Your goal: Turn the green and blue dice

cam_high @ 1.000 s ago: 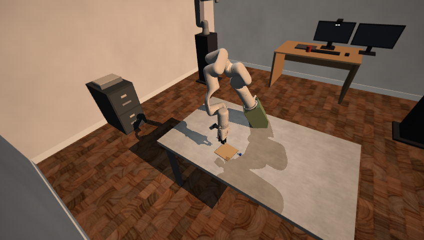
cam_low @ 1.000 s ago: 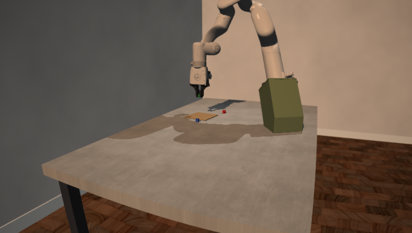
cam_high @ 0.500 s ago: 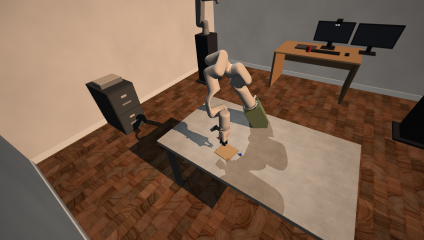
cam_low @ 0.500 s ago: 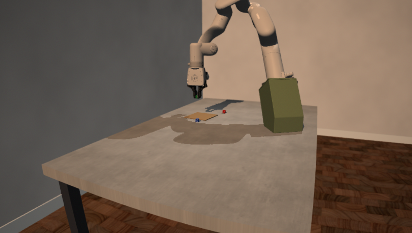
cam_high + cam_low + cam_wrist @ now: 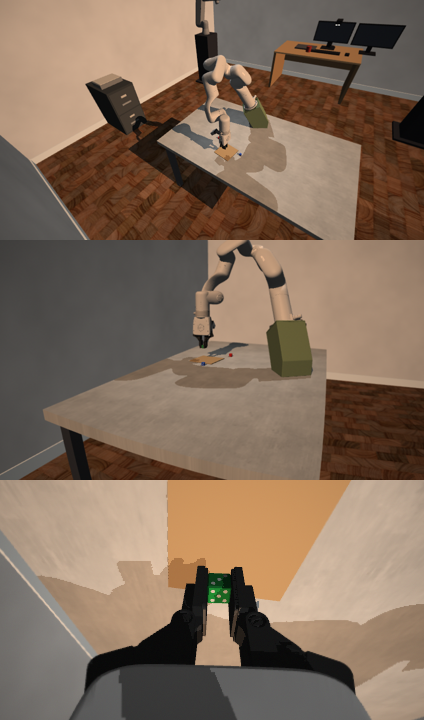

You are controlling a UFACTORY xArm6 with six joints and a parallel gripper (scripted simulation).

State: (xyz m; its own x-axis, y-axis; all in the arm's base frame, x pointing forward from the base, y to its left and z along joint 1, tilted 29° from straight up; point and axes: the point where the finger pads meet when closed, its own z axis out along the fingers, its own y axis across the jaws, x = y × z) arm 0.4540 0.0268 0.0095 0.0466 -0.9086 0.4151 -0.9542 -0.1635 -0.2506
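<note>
My hand is 2 cm past the tan mat and 8 cm above it. The rest, counted from my hand: blue die (6 cm behind, 11 cm to the left, 8 cm below); green die (1 cm below); red die (11 cm behind, 13 cm to the right, 8 cm below).
</note>
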